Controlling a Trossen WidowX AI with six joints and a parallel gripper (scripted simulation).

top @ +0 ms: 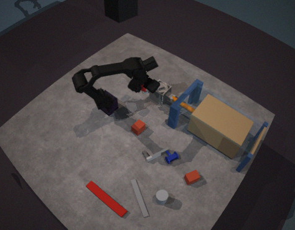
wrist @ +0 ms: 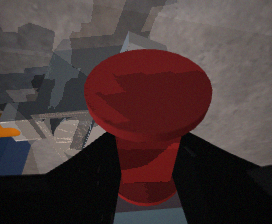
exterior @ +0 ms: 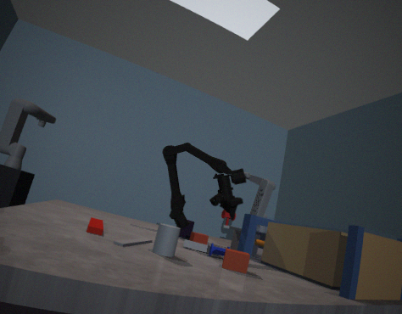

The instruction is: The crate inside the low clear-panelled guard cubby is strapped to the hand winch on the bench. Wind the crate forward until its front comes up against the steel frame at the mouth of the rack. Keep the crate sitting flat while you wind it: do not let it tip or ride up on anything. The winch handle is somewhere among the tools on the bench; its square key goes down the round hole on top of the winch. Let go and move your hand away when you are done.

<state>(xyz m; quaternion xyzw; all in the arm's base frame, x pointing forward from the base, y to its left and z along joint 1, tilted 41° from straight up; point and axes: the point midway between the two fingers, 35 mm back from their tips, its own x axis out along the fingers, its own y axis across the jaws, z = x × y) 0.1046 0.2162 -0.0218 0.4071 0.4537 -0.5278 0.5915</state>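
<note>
Now: the winch handle with red knob 10 mm ahead of my gripper tip, 20 mm to the left of it and 30 mm below it. Round my gripper tip: blue t-shaped piece: 350 mm ahead, 160 mm to the right, 120 mm below; grey strip: 400 mm ahead, 430 mm to the right, 130 mm below; grey winch: 20 mm ahead, 70 mm to the left, 100 mm below.
</note>
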